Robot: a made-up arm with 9 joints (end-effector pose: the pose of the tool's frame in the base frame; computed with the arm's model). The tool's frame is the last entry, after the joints. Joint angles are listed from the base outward.
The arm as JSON. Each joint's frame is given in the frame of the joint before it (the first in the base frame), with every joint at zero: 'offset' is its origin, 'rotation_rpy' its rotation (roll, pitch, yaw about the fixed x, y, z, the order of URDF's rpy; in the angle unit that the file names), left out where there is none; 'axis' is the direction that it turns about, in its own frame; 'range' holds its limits. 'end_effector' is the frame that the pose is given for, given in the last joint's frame.
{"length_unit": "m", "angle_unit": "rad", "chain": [
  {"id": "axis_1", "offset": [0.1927, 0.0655, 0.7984], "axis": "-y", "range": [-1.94, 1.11]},
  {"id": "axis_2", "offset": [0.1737, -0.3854, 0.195], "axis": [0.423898, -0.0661, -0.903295], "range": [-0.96, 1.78]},
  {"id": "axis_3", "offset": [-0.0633, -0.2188, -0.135], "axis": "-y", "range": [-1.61, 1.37]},
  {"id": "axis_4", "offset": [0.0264, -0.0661, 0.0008], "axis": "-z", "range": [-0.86, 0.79]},
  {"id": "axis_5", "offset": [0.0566, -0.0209, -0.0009], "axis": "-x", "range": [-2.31, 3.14]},
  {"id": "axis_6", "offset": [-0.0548, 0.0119, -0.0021], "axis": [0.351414, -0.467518, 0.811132], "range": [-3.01, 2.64]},
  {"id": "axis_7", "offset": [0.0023, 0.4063, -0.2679], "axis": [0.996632, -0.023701, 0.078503], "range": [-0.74, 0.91]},
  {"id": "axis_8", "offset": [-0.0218, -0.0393, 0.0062], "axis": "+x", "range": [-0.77, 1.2]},
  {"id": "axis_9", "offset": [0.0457, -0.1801, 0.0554], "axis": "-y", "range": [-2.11, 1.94]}
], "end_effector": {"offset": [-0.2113, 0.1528, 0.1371], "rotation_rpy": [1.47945, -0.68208, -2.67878]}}
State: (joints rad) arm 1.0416 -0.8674 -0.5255 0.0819 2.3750 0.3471 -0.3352 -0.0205 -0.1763
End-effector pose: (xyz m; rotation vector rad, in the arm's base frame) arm 0.1376 -1.0503 1.1688 1.1645 1.4097 -1.7748
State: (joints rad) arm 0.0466 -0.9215 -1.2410 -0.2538 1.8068 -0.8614 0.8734 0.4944 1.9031
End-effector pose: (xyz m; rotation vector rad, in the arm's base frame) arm 0.9032 -1.1731 0.8739 2.0246 -1.5430 -0.3979
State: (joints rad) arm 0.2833 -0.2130 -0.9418 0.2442 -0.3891 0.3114 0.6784 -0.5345 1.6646
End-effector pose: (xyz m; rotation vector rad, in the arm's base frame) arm 0.1248 -0.1582 0.6359 -0.6411 1.8559 1.9605
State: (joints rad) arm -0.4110 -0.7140 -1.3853 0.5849 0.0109 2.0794 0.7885 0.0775 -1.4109
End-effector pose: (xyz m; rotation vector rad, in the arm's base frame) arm 0.4073 -0.4353 0.8586 0.2102 0.9334 0.1710
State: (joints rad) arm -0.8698 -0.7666 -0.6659 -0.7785 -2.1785 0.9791 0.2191 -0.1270 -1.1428
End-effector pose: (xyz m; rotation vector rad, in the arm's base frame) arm 0.8105 -0.7259 0.5312 -0.0794 1.8599 -1.3899
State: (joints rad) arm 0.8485 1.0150 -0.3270 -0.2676 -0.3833 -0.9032 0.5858 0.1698 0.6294
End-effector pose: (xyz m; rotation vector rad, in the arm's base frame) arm 0.2341 0.0327 0.9297 -0.0274 0.0215 2.7264
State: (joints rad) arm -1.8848 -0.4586 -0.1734 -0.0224 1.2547 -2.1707 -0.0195 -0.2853 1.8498
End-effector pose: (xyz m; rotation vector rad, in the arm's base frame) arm 0.1241 -1.1383 0.6135 1.0802 -1.4904 1.2483
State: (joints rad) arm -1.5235 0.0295 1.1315 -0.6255 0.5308 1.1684 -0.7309 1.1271 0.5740
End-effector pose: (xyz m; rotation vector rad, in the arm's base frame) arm -0.0918 -0.8231 0.5128 1.2144 -0.5436 -1.1942
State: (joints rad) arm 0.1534 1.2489 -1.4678 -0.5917 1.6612 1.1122 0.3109 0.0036 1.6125
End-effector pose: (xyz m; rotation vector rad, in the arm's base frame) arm -0.3511 -0.1211 0.4446 1.8150 -0.4058 -2.4404
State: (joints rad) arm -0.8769 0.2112 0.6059 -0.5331 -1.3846 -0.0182 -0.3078 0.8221 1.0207
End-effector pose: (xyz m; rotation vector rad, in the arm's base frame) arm 0.0735 -0.2924 1.1505 0.0754 -0.0690 3.1014
